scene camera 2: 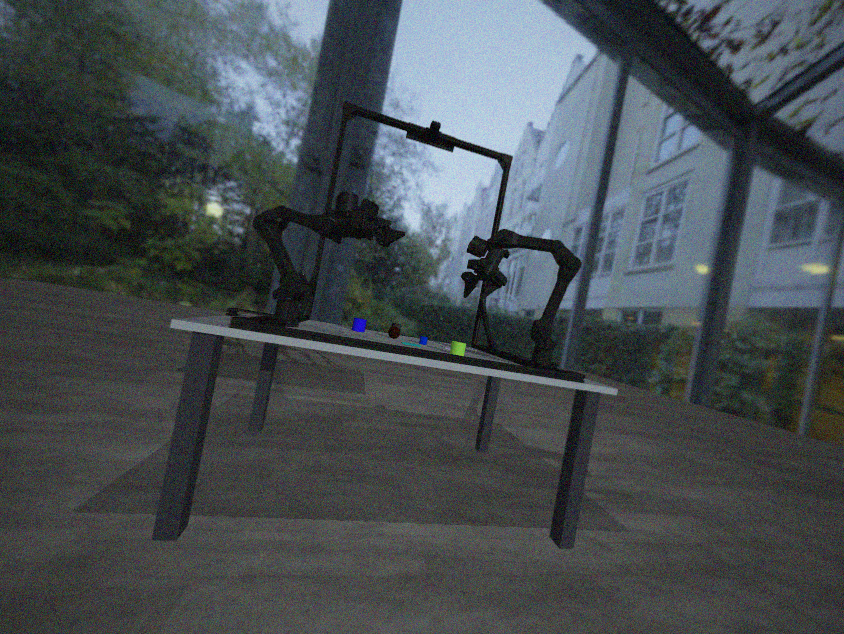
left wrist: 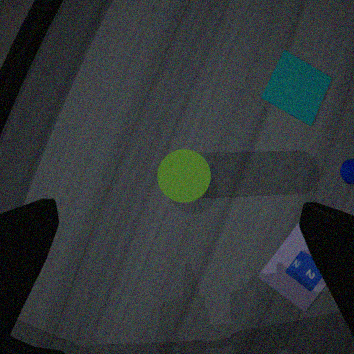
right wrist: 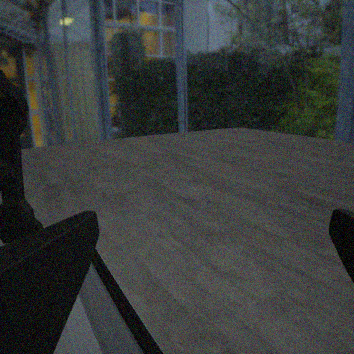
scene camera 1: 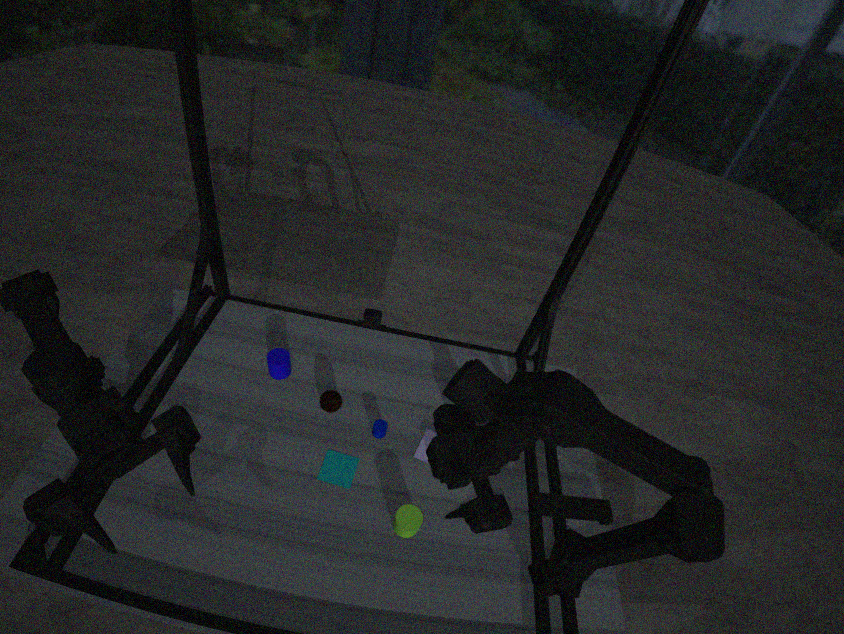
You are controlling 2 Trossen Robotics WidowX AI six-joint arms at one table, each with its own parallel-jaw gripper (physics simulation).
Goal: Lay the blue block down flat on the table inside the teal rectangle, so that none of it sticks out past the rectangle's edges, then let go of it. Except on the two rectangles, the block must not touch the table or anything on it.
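Frame: origin at the left arm's base, x ahead, y left, z up, level; metres.
Seen in the pictures: left gripper, between the fingertips: (scene camera 2: 472, 298) (left wrist: 181, 212) (scene camera 1: 438, 489); right gripper, between the fingertips: (scene camera 2: 398, 228) (right wrist: 214, 222) (scene camera 1: 154, 522); left arm's base, origin of its link: (scene camera 2: 540, 364) (scene camera 1: 551, 576); right arm's base, origin of its link: (scene camera 2: 284, 319).
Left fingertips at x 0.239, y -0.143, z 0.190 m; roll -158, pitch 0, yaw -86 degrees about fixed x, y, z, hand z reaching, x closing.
Offsets run from my left fingertips to a thing's top centre. "*": to the spot under its first point.
The blue block @(0.081 m back, 0.165 m right, 0.190 m down) (left wrist: 306, 271), marked with white 2s, rests on the lavender rectangle @(* 0.052 m back, 0.173 m right, 0.208 m down) (scene camera 1: 423, 447) (left wrist: 278, 257) in the left wrist view, partly behind a finger. In scene camera 1 the left arm hides the block. The teal rectangle @(* 0.137 m ahead, 0.141 m right, 0.208 m down) (scene camera 1: 338, 468) (scene camera 2: 412, 344) (left wrist: 296, 88) lies bare on the table. My left gripper (scene camera 1: 451, 498) (scene camera 2: 477, 293) (left wrist: 181, 212) is open and empty, pointing down high above the table, with the block by its right-hand finger in the left wrist view. My right gripper (scene camera 1: 153, 522) (scene camera 2: 397, 238) (right wrist: 214, 222) is open and empty, raised at the left, away from the block.
A yellow-green cylinder @(0.017 m ahead, 0.010 m right, 0.165 m down) (scene camera 1: 408, 520) (scene camera 2: 458, 348) (left wrist: 184, 176) stands below the left gripper. A small blue cylinder @(0.042 m ahead, 0.220 m right, 0.178 m down) (scene camera 1: 379, 428) (scene camera 2: 423, 339) (left wrist: 348, 171) stands between the rectangles, farther back. A dark brown round object @(0.145 m ahead, 0.293 m right, 0.159 m down) (scene camera 1: 330, 401) (scene camera 2: 395, 330) and a larger blue cylinder @(0.264 m ahead, 0.402 m right, 0.155 m down) (scene camera 1: 279, 363) (scene camera 2: 359, 325) stand farther left. Dark frame posts border the table.
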